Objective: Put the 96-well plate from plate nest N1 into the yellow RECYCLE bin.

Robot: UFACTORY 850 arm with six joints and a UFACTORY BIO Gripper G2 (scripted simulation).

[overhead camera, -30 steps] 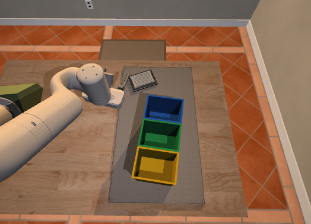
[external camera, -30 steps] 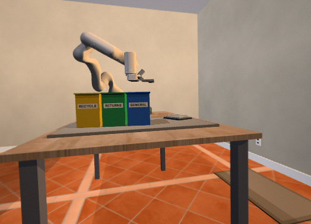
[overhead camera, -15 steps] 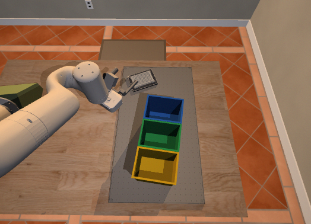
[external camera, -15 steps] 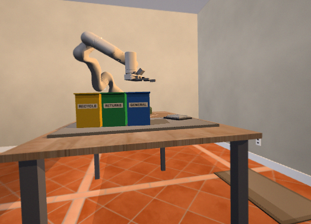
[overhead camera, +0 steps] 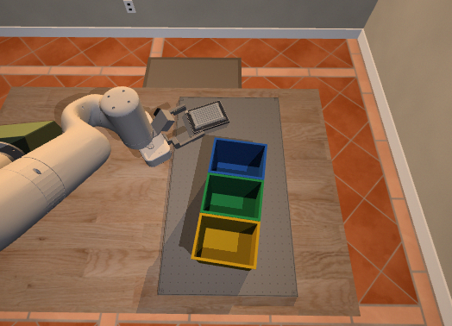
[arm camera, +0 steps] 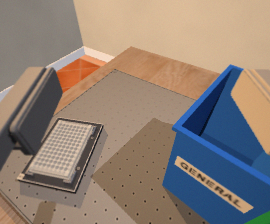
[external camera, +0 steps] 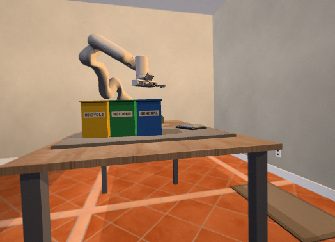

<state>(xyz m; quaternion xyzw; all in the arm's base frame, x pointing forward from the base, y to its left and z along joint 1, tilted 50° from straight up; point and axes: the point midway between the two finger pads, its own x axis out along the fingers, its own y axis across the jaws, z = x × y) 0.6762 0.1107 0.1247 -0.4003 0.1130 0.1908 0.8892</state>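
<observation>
My hand is 60 mm short of the clear 96-well plate, 210 mm to the right of it and 260 mm above it. Also, from my hand: blue general bin (150 mm ahead, 90 mm to the right, 190 mm below); green returns bin (110 mm ahead, 220 mm to the right, 190 mm below); grey perforated mat (110 mm ahead, 90 mm to the right, 290 mm below).
</observation>
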